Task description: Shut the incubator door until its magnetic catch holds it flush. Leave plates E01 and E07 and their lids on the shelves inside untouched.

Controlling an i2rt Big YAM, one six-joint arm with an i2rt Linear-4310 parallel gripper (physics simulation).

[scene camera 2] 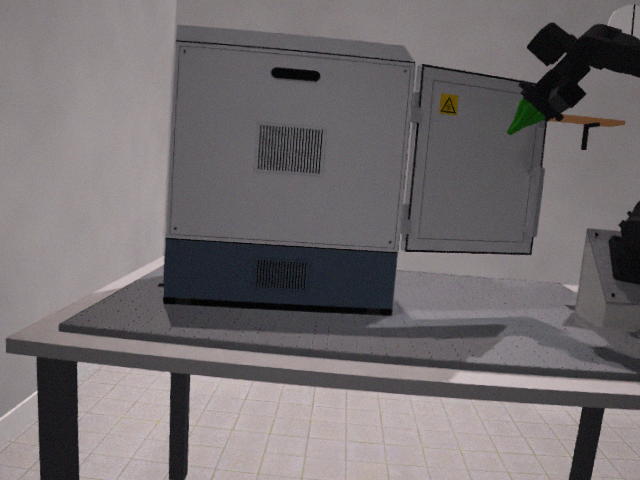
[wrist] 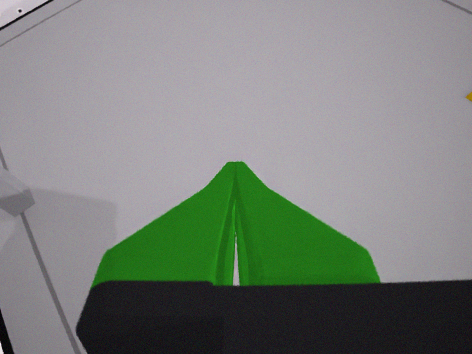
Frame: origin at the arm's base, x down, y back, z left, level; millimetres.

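Seen in the pictures: gripper, fingertip midpoint: (scene camera 2: 508,134) (wrist: 235,176); arm's base at its link origin: (scene camera 2: 628,261).
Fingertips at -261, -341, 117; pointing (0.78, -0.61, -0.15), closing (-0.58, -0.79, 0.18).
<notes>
Offsets run from my fingertips to a thing's top centre, as dx, dy, dz. "*": to the spot under its first point. Level surfaces: height alone.
The grey incubator (scene camera 2: 217,155) with a dark blue base stands on the table, its side panel towards scene camera 2. Its door {* +83, -72, +7} (scene camera 2: 470,170) (wrist: 235,90) stands wide open on hinges at the cabinet's right edge, its outer face with a yellow warning label {* -46, -134, +36} (scene camera 2: 448,104) in view. My gripper (scene camera 2: 510,133) (wrist: 235,176) is shut and empty, its green fingertips together in front of the door's outer face, near the upper free edge. Whether the tips touch the door cannot be told. The shelves, plates E01 and E07 and their lids are hidden.
The door handle {* +136, +82, -18} (scene camera 2: 537,201) is on the free edge, below my gripper. An orange panel (scene camera 2: 594,121) shows behind the door's free edge. My arm's base stands on a light block (scene camera 2: 594,289) at the right of the perforated board {dx +397} (scene camera 2: 310,341) on the table.
</notes>
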